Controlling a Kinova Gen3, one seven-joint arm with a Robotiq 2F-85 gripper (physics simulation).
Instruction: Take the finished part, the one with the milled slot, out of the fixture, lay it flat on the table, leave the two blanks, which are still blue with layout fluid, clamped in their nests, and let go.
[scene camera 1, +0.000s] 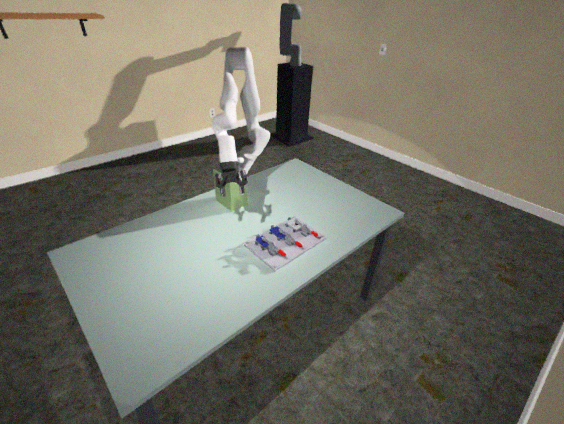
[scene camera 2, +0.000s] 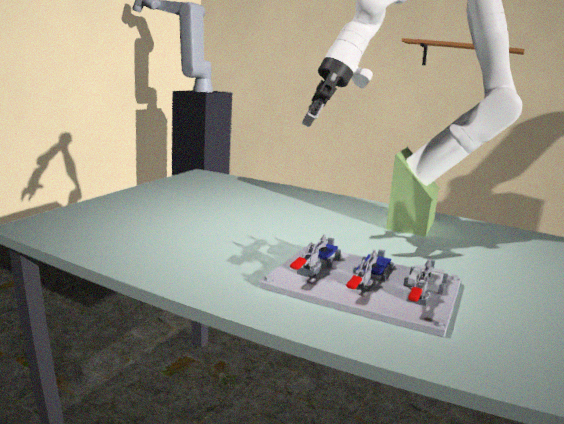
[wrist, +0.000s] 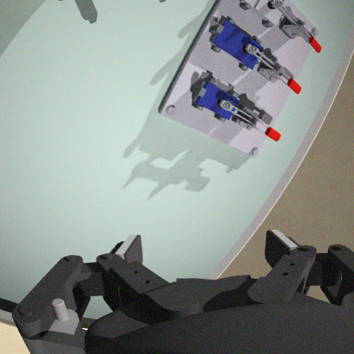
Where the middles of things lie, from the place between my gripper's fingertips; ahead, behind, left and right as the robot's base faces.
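Labels:
There's the fixture plate (scene camera 2: 386, 301), and my hand is 280 mm above it, 210 mm to the right of it and 120 mm short of it.

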